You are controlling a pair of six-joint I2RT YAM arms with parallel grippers.
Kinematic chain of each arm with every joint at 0, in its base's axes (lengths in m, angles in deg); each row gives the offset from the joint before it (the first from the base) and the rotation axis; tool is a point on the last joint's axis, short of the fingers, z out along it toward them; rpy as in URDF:
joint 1: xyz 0 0 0.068 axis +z
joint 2: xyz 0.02 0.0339 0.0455 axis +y
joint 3: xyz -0.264 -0.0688 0 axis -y
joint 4: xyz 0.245 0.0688 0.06 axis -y
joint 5: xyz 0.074 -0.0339 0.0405 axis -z
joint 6: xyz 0.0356 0 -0.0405 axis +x
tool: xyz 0 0 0 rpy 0 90 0
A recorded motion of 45 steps. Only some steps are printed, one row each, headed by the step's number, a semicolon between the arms.
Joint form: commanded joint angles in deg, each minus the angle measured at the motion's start. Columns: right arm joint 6, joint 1, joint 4, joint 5, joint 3, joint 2; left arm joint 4, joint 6, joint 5, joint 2, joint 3, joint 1.
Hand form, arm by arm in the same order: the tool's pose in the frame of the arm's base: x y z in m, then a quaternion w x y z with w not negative. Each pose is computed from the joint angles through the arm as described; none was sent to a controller.
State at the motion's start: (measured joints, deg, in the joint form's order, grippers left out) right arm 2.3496 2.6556 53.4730 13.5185 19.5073 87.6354; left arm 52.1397 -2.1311 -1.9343 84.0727 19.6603 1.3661
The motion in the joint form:
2: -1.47 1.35 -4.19 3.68 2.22 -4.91; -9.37 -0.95 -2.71 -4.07 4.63 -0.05
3: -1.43 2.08 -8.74 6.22 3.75 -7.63; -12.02 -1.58 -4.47 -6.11 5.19 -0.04
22: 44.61 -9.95 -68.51 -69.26 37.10 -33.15; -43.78 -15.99 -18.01 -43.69 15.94 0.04
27: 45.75 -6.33 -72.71 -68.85 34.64 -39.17; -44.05 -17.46 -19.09 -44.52 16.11 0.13
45: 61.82 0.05 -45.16 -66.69 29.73 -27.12; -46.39 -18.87 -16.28 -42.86 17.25 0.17
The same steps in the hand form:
2: 0.2637 0.0079 0.1683 0.62853 0.07343 0.76915 -0.08926; 0.2683 0.0090 0.1803 0.62281 -0.05521 0.78011 0.02211
3: 0.2639 0.0098 0.1791 0.62572 0.08229 0.76889 -0.10247; 0.2664 0.0101 0.1872 0.62237 -0.06908 0.77906 0.03077
22: 0.2030 0.0037 0.3764 0.39410 0.05602 0.74818 0.53083; 0.1750 0.0164 0.3306 0.72743 -0.23874 0.64318 0.01297
27: 0.1759 0.0180 0.3730 0.36941 0.04533 0.75140 0.54486; 0.1714 0.0173 0.3334 0.73142 -0.25385 0.63286 0.00916
45: 0.2357 0.0397 0.3493 0.33502 0.06651 0.71490 0.61013; 0.1776 0.0159 0.3316 0.71546 -0.24584 0.65389 -0.01060

